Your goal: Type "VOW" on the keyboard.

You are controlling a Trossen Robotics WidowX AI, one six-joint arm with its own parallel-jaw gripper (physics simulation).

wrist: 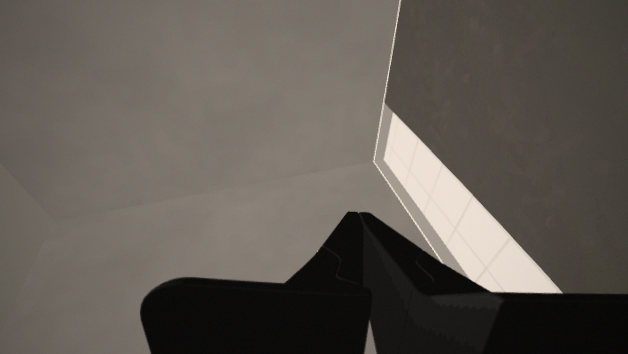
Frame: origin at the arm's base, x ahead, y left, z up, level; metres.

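Where they show: gripper, fingertip midpoint: (356,223).
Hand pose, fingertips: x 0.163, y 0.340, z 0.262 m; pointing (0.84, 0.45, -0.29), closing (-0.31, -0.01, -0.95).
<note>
After its pixels a point has its place.
My black gripper (356,223) @(x 0.163, y 0.340, z 0.262 m) is shut, its two fingertips touching at the lower middle of the wrist view, with nothing between them. The keyboard does not show in the wrist view, so I cannot tell where the gripper is relative to it.
Plain grey-brown surfaces (200,90) that look like walls meet along a faint seam behind the fingertips. A dark surface (520,110) @(x 0.379, y 0.491, z -0.125 m) fills the upper right. Beside it a bright panel with grid lines (442,200) runs diagonally down behind the right finger.
</note>
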